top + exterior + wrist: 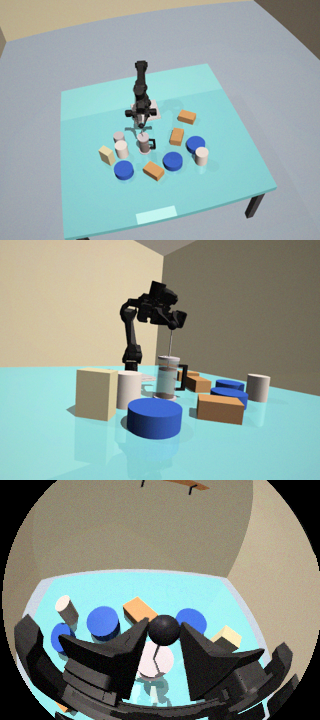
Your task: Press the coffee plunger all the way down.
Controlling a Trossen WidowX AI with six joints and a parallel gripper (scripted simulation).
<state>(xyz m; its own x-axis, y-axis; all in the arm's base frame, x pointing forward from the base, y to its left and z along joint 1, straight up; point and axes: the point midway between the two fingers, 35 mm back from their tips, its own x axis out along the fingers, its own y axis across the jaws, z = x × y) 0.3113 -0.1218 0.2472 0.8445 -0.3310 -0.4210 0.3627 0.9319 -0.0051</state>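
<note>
The glass coffee press is 130 mm below my gripper tip and 20 mm to the left of it. Also, from my gripper tip: beige block (240 mm to the right, 200 mm below, 30 mm behind).
</note>
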